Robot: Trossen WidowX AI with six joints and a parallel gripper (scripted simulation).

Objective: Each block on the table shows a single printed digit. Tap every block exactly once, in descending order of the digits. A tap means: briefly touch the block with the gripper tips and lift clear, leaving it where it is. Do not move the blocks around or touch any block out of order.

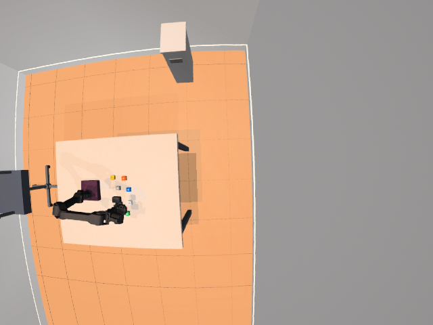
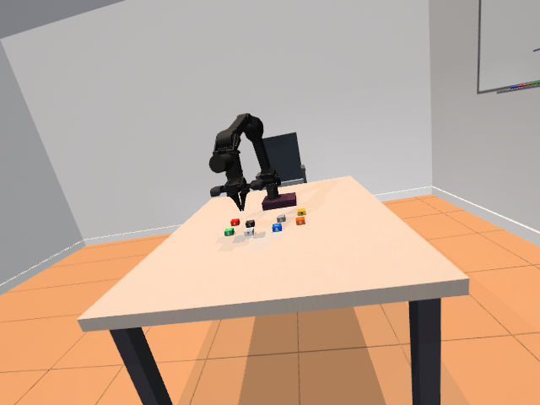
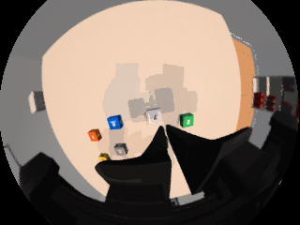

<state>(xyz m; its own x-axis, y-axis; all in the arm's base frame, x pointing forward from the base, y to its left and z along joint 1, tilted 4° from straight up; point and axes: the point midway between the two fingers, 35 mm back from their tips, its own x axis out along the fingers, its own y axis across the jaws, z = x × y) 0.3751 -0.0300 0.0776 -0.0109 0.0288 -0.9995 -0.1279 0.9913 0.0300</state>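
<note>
My gripper tip is 1 cm past the white block and 9 cm above it. The rest, counted from my gripper tip: green block 3 cm behind, 8 cm to the right, 9 cm below; then black block 9 cm behind, 2 cm to the right, 9 cm below; then blue block 2 cm behind, 11 cm to the left, 9 cm below.
</note>
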